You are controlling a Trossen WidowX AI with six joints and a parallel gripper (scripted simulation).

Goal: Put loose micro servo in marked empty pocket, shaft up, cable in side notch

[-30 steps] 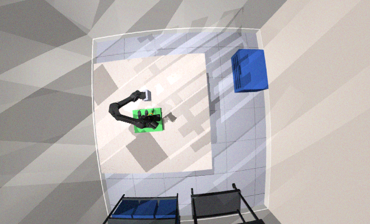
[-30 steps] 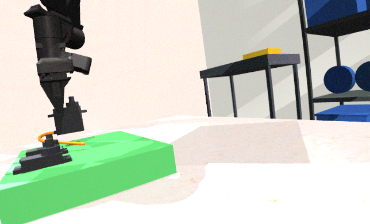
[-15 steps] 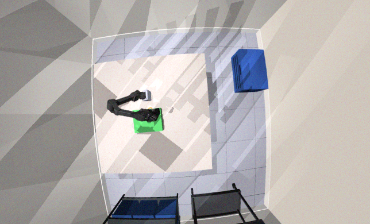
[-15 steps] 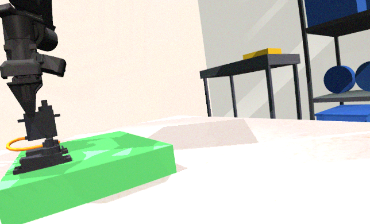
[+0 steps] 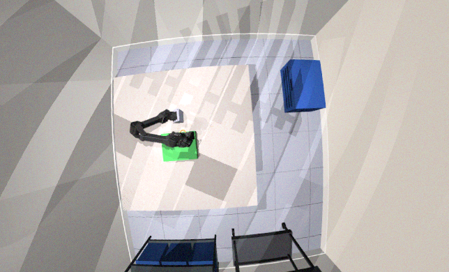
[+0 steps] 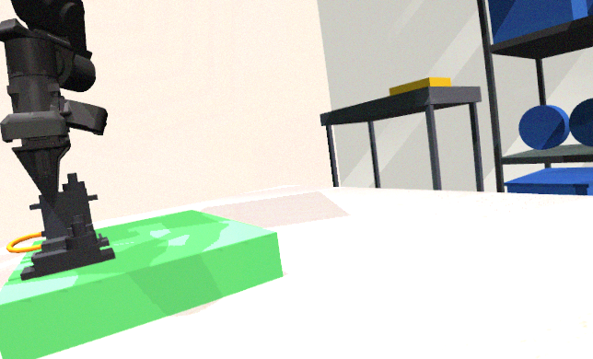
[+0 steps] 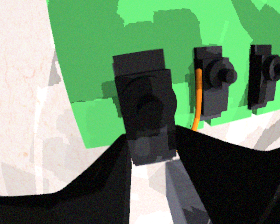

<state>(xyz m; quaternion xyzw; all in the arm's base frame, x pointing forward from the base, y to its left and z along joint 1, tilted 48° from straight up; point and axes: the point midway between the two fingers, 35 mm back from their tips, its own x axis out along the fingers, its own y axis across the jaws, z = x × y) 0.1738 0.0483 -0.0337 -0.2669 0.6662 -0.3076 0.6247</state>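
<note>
The green deck lies 120 mm ahead of my gripper tip, 80 mm to the right of it and 80 mm below it.
</note>
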